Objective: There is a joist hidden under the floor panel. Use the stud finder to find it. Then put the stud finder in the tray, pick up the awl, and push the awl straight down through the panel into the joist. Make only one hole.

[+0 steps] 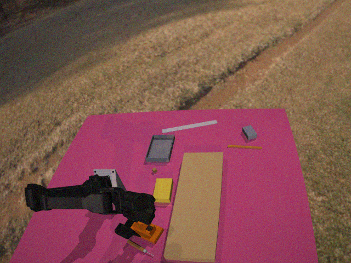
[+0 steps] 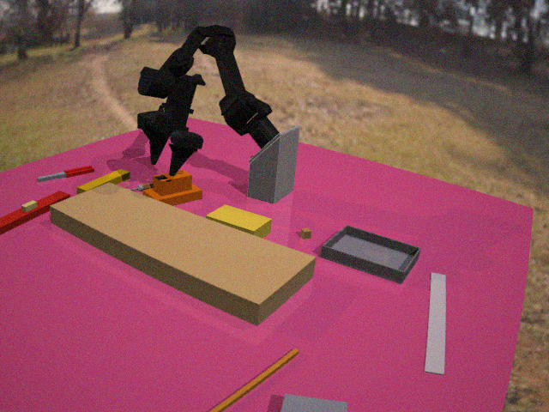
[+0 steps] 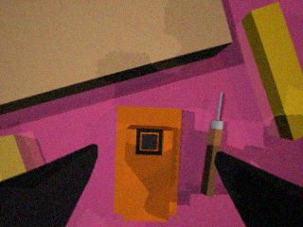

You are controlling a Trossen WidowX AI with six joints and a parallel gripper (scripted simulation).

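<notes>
The orange stud finder lies 10 mm behind my gripper tip, 10 mm to the left of it and 30 mm below it. Also, from my gripper tip: awl 30 mm behind, 70 mm to the right, 60 mm below; yellow bar 10 mm ahead, 170 mm to the right, 60 mm below; red bar 240 mm ahead, 210 mm to the right, 60 mm below.
</notes>
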